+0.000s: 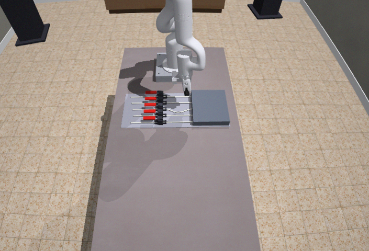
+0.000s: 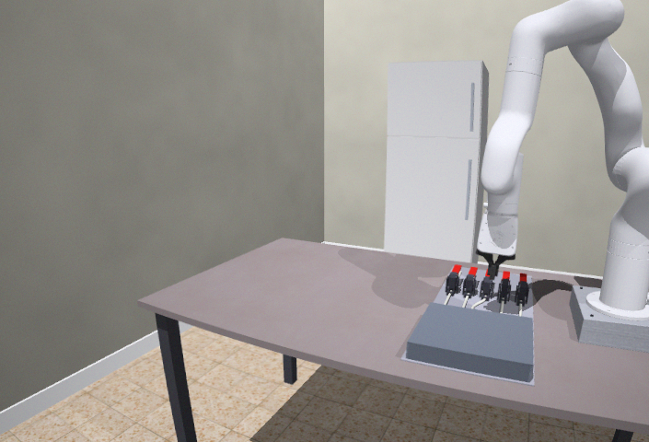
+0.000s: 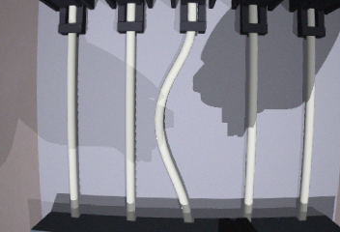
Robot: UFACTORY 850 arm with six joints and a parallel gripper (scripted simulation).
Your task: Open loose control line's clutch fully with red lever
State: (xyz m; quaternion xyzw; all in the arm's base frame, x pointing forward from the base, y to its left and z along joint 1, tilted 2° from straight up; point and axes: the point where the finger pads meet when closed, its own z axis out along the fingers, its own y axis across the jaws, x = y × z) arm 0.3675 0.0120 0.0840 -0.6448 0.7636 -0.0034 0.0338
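My hand is 40 mm past the pale base plate, 320 mm to the left of it and 140 mm above it.
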